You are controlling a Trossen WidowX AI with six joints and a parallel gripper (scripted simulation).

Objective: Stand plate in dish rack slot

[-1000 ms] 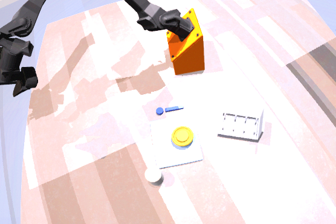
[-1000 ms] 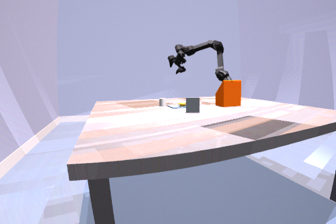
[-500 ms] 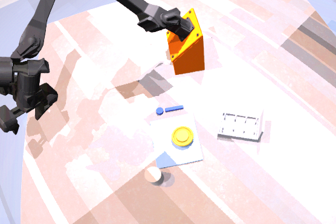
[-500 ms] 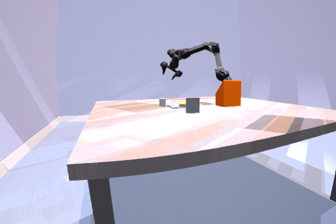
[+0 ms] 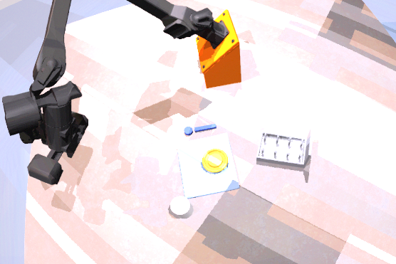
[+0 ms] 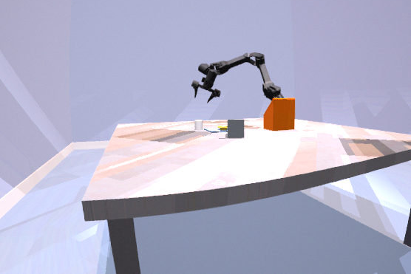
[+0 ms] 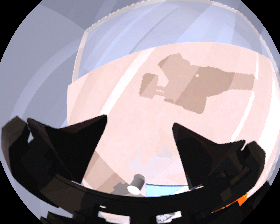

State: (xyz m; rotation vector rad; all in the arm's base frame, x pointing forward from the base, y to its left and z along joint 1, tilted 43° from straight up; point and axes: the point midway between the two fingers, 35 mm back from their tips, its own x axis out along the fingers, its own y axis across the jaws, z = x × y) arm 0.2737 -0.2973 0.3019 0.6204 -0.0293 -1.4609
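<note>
Now: gripper tip 33 cm to the right of the yellow plate, 14 cm above it and 1 cm short of it. The rest, counted from my gripper tip: light blue mat 31 cm to the left, 15 cm below, 1 cm ahead; blue spoon 31 cm to the left, 15 cm below, 9 cm behind; white cup 23 cm to the left, 13 cm below, 11 cm ahead.
</note>
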